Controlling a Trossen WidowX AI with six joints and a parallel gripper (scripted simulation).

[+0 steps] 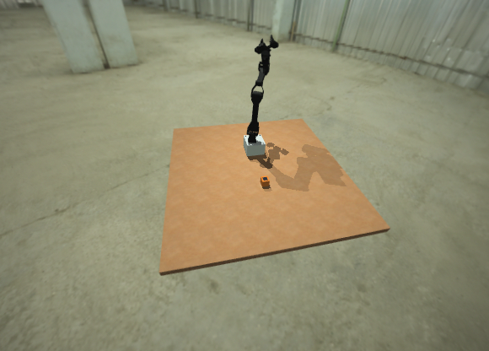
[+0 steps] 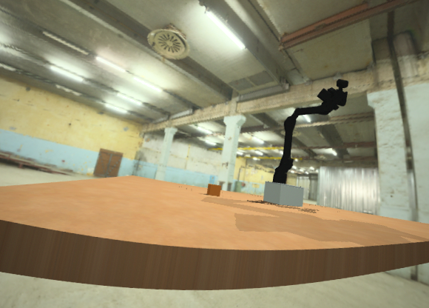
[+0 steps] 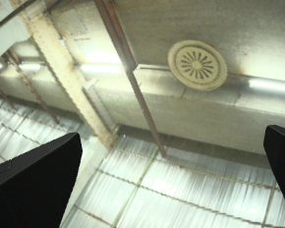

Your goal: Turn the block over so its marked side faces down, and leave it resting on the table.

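The orange block is 780 mm ahead of my gripper tip, 740 mm below it and 50 mm to the right of it.
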